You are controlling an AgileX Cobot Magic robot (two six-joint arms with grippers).
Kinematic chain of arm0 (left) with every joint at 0, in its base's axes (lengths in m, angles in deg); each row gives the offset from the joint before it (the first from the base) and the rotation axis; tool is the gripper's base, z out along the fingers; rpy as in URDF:
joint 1: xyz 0 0 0.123 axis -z
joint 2: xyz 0 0 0 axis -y
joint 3: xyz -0.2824 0 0.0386 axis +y
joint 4: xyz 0.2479 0 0.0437 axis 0.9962 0 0.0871
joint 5: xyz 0 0 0 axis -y
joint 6: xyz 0.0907 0 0.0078 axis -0.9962 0 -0.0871
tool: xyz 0 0 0 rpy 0 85 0
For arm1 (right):
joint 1: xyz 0 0 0.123 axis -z
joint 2: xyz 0 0 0 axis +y
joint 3: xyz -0.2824 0 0.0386 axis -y
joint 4: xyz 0.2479 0 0.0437 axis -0.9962 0 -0.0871
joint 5: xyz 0 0 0 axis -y
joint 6: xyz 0.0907 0 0.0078 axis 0.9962 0 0.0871
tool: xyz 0 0 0 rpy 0 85 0
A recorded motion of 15 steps. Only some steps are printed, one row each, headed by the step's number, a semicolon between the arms.
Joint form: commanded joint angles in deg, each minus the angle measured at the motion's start. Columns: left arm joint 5, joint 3, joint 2, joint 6, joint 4, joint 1; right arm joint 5, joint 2, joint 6, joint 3, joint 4, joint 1.
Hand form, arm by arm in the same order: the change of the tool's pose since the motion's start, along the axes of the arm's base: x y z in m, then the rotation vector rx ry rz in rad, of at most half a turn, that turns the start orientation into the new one. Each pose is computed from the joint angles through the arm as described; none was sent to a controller.
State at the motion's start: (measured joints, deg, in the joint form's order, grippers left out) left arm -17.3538 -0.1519 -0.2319 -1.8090 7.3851 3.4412; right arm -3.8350 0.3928 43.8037 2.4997 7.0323 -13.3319
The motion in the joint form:
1: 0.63 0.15 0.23 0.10 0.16 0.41; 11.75 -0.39 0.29 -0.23 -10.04 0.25
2: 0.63 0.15 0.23 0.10 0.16 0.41; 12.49 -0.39 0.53 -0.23 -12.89 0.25
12: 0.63 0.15 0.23 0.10 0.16 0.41; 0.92 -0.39 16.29 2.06 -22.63 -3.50
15: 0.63 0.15 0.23 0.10 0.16 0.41; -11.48 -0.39 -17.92 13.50 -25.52 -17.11
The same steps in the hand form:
1: 0.0000 -0.0004 0.0003 0.0004 -0.0124 -0.0080; -0.0033 -0.0009 0.0174 0.2202 -0.1620 0.0255
2: 0.0000 -0.0004 0.0003 0.0004 -0.0124 -0.0080; -0.0034 -0.0017 0.0184 0.2756 -0.1626 0.0275
12: 0.0000 -0.0004 0.0003 0.0004 -0.0124 -0.0080; -0.0045 0.0043 0.0140 0.6661 0.1215 0.1391
15: 0.0000 -0.0004 0.0003 0.0004 -0.0124 -0.0080; -0.0281 0.0119 0.0606 0.1246 -0.0042 0.4002

